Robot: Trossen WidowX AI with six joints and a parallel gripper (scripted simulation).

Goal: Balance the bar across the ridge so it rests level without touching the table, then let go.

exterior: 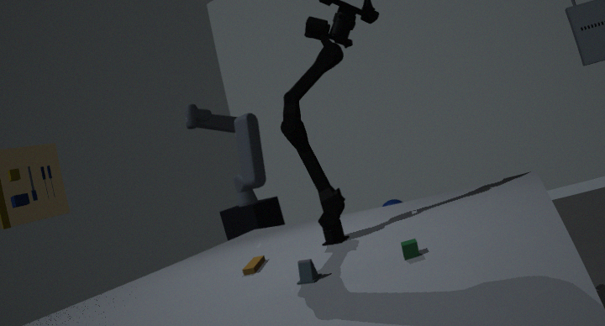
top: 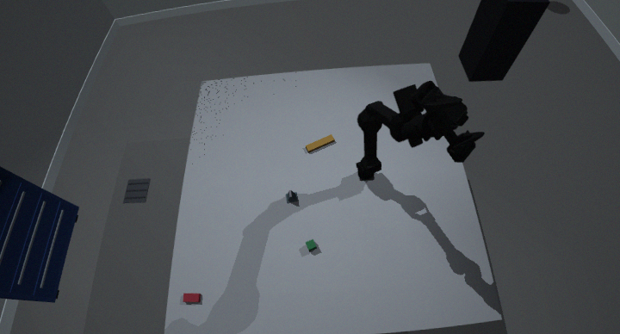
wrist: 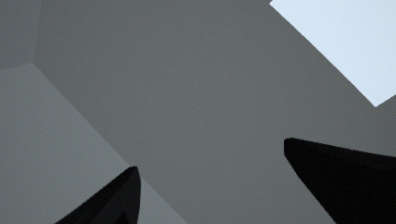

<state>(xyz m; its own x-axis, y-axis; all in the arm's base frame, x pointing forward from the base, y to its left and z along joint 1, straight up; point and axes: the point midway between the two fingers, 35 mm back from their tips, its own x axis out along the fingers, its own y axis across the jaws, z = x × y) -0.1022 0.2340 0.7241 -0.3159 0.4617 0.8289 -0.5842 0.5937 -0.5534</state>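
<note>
My gripper tip is now 74 cm above the yellow bar, 42 cm to the left of it and 31 cm short of it. From my gripper tip the other things lie so: green cube 74 cm below, 37 cm ahead, 6 cm to the left; red block 85 cm ahead, 74 cm below, 25 cm to the left.
</note>
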